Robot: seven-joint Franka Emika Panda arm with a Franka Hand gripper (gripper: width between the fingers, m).
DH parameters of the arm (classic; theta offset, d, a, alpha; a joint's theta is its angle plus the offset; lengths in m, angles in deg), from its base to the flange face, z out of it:
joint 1: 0 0.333 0 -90
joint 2: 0 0 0 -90
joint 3: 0 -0.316 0.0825 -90
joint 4: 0 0 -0.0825 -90
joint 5: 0 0.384 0 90
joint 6: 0 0 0.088 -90
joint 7: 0 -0.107 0 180
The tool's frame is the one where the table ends.
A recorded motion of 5 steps. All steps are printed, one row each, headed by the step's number.
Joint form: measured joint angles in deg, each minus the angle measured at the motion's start. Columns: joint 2, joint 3, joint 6, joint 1, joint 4, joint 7, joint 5.
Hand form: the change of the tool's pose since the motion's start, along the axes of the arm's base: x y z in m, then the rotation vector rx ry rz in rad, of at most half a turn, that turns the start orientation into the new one. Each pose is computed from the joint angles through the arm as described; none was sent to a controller.
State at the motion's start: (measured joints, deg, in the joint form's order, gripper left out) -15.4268 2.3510 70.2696 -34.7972 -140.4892 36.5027 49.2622
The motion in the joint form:
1: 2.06 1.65 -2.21 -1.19 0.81 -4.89 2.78
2: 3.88 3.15 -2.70 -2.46 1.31 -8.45 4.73
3: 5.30 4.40 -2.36 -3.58 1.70 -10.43 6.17
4: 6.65 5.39 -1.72 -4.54 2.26 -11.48 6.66
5: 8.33 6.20 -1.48 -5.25 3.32 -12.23 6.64
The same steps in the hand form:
1: -0.0002 -0.0154 -0.0011 0.0737 0.0802 -0.0751
2: -0.0016 -0.0331 -0.0057 0.1200 0.1390 -0.1510
3: -0.0033 -0.0498 -0.0105 0.1484 0.1693 -0.2174
4: -0.0054 -0.0651 -0.0159 0.1587 0.1895 -0.2679
5: -0.0060 -0.0793 -0.0211 0.1641 0.2097 -0.3003

